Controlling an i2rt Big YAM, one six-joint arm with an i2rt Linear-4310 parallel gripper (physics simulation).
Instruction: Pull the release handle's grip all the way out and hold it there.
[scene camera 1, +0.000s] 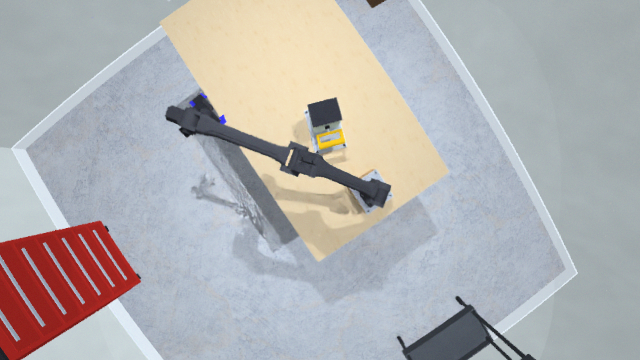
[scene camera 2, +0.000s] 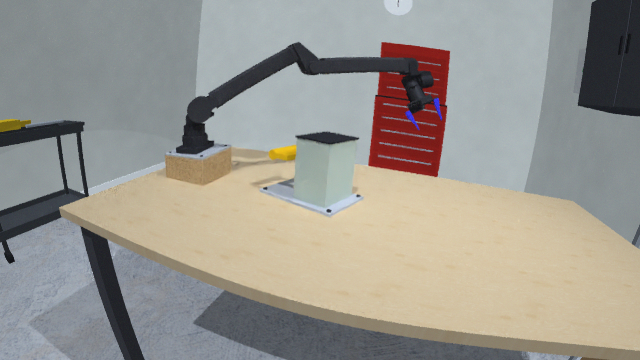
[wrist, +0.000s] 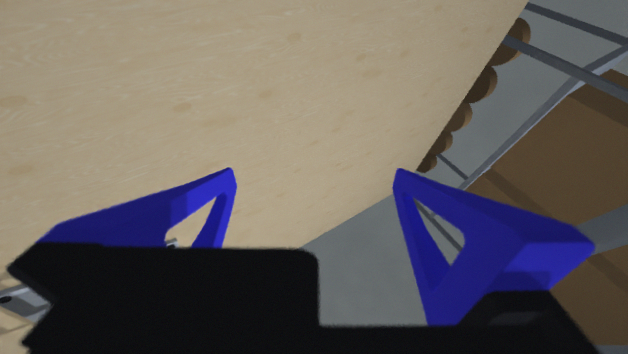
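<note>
The release handle's yellow grip (scene camera 1: 331, 145) (scene camera 2: 283, 153) is a flat loop on the side of a pale green box (scene camera 2: 325, 172) with a black top (scene camera 1: 325, 112) (scene camera 2: 327, 137). The grip sits close to the box, facing the arm's base side. The box stands on a grey base plate (scene camera 2: 280, 193) on the table. My gripper (scene camera 1: 212, 108) (scene camera 2: 429, 123) (wrist: 314, 177) is open and empty, blue fingers spread wide. It hangs high near the table's long edge, well apart from the grip, tilted downward. The grip does not show in the wrist view.
The arm's base stands on a wooden block (scene camera 2: 190, 169) at the table's end. My forearm crosses above the table (scene camera 1: 280, 60) (scene camera 2: 450, 250) beside the box. A red cabinet (scene camera 1: 75, 280) (scene camera 2: 410, 142) and a dark cart (scene camera 1: 450, 335) (scene camera 2: 55, 131) stand off the table.
</note>
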